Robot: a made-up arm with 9 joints.
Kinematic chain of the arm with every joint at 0, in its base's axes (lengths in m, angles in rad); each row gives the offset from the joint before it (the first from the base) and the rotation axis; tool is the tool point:
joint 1: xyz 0 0 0.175 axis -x
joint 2: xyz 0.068 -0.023 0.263 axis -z
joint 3: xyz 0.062 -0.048 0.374 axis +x
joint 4: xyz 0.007 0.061 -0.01 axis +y
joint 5: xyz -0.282 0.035 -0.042 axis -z
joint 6: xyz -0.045 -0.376 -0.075 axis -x
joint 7: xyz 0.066 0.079 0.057 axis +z
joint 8: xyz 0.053 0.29 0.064 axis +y
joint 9: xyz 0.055 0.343 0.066 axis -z
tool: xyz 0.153 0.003 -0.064
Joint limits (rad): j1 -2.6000..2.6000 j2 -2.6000..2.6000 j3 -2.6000..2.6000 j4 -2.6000..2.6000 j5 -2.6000..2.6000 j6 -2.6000..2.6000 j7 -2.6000..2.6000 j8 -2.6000..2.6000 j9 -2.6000..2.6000
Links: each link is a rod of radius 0.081 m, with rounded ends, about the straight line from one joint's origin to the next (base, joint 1, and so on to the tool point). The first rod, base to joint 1, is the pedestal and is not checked.
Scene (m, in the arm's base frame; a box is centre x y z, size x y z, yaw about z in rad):
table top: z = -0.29
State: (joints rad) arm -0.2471 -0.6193 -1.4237 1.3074 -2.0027 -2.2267 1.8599 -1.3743 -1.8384
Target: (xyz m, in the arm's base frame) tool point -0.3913 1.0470 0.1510
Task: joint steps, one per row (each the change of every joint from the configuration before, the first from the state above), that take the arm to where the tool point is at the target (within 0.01 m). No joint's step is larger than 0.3 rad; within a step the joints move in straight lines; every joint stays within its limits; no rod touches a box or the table.
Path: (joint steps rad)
1: 0.2767 0.0617 -0.1262 0.0854 0.1750 -0.0507 0.0663 -0.0008 0.0009
2: 0.2767 0.0618 -0.1262 0.0855 0.1750 -0.0508 0.0664 -0.0008 0.0009
3: 0.2767 0.0617 -0.1261 0.0854 0.1750 -0.0507 0.0663 -0.0008 0.0009
4: 0.2767 0.0617 -0.1262 0.0855 0.1750 -0.0508 0.0663 -0.0008 0.0009
5: 0.2767 0.0617 -0.1262 0.0854 0.1750 -0.0507 0.0663 -0.0008 0.0010

